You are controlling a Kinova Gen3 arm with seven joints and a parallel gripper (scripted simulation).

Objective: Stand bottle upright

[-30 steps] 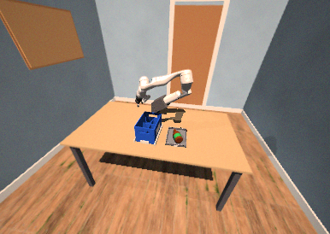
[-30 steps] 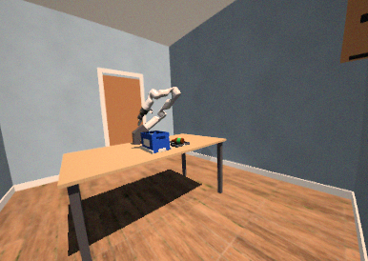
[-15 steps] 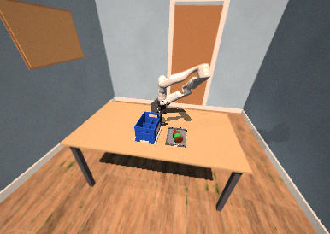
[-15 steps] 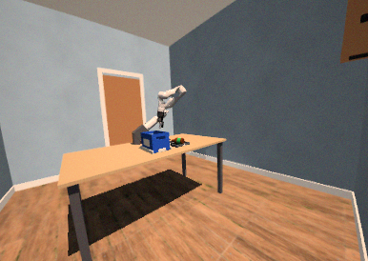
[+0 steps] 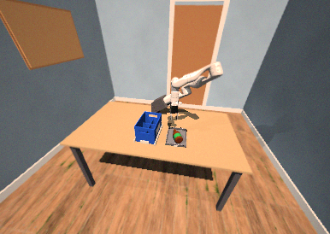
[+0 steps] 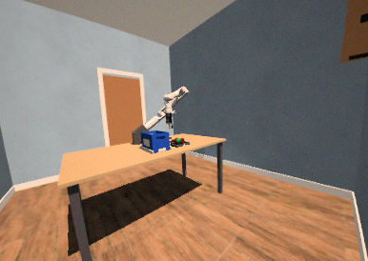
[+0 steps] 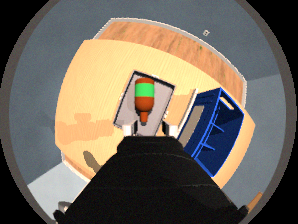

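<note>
The bottle lies 4 cm ahead of my hand, 5 cm to the left of it and 16 cm below it. Round my hand: blue crate (5 cm ahead, 23 cm to the right, 12 cm below); then tray (3 cm ahead, 4 cm to the left, 19 cm below).
</note>
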